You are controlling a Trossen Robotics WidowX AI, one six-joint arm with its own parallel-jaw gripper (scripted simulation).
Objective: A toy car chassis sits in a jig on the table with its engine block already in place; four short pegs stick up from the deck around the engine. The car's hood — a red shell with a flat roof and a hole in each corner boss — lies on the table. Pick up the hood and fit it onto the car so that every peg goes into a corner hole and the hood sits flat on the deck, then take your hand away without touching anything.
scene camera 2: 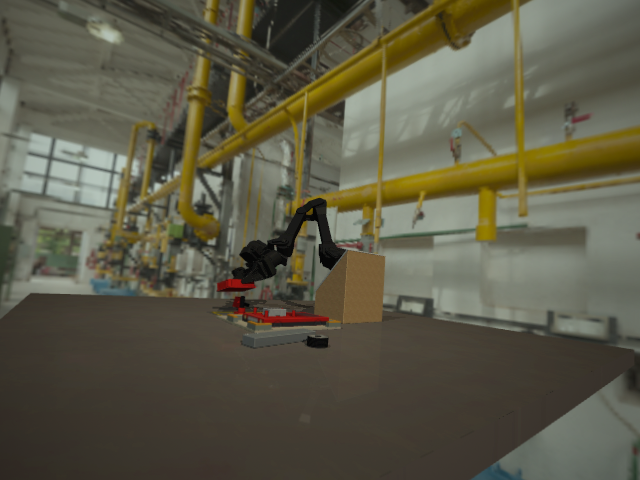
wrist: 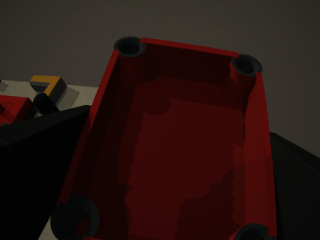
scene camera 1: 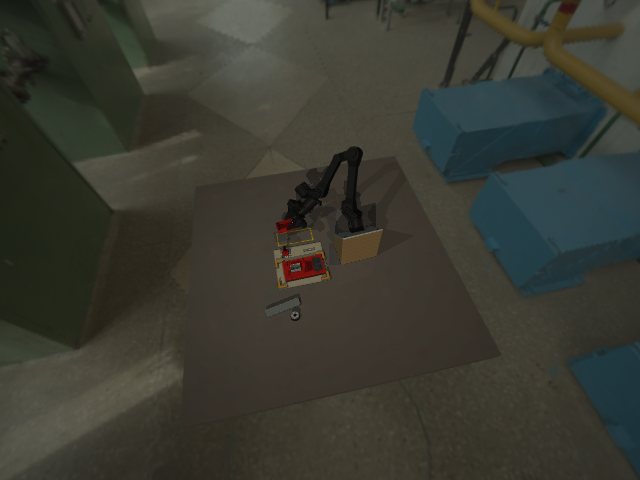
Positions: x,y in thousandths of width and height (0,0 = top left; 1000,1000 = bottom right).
Labels:
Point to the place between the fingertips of the gripper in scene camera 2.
366,593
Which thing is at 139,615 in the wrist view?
The gripper.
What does the gripper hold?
A red hood.

